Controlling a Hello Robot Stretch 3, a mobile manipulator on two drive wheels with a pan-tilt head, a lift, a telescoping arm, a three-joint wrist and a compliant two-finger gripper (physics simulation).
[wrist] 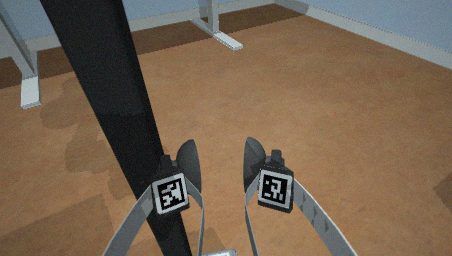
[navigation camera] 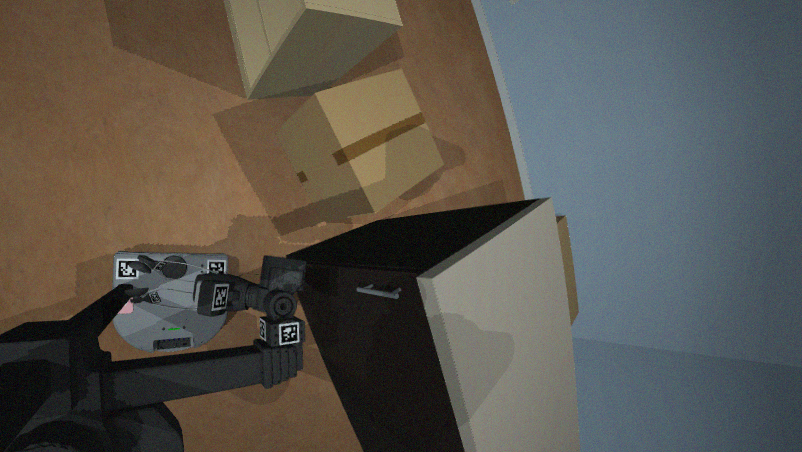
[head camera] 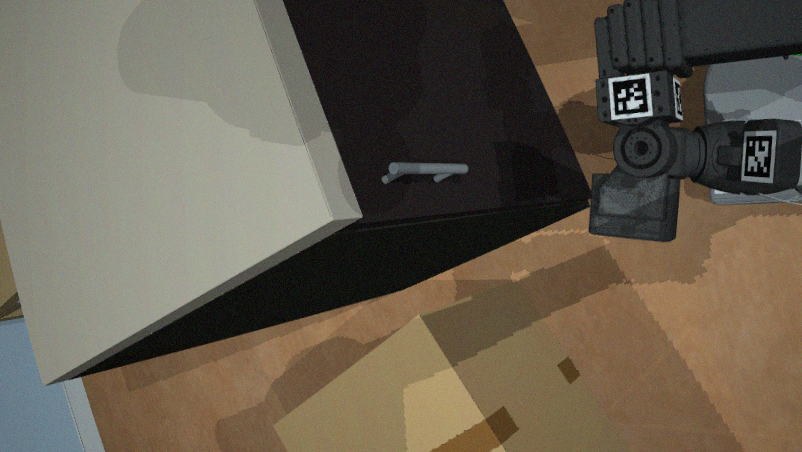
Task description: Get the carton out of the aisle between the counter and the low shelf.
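Pixels of known places: gripper, fingertip midpoint: (navigation camera: 128,277); robot's base, origin of the base link: (navigation camera: 174,266).
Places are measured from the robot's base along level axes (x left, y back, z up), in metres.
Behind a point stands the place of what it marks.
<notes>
The carton (head camera: 359,393) {x -0.749, y -0.355, z 0.406 m} (navigation camera: 359,112) {x -0.529, y -0.560, z 0.406 m} is a closed tan box with a brown tape strip. It stands turned on the floor beside the short end of the counter (head camera: 168,196) {x -0.566, y 0.014, z 0.910 m} (navigation camera: 533,336) {x -0.758, y 0.167, z 0.910 m}, which has a pale top and a dark front. A pale beige unit (navigation camera: 331,50) {x -0.398, y -0.765, z 0.410 m}, which looks like the low shelf, stands past the carton's far side in the navigation view. My gripper (navigation camera: 140,277) {x 0.080, y -0.007, z 0.578 m} (wrist: 220,157) {x 0.080, y -0.007, z 0.578 m} is open, with nothing between its fingers, folded back over my base, apart from the carton. Its fingers do not show in the head view; the wrist sits near the counter's front corner.
A bar handle (head camera: 429,168) {x -0.361, y 0.023, z 0.754 m} (navigation camera: 379,291) sticks out from the counter front. A blue wall (navigation camera: 645,168) {x -2.651, y -0.680, z 1.061 m} runs behind the counter, with a tan object (navigation camera: 568,269) {x -2.508, y 0.086, z 0.450 m} between them. My mast (wrist: 110,100) crosses the wrist view. White furniture legs (wrist: 30,90) (wrist: 213,20) stand beyond it.
</notes>
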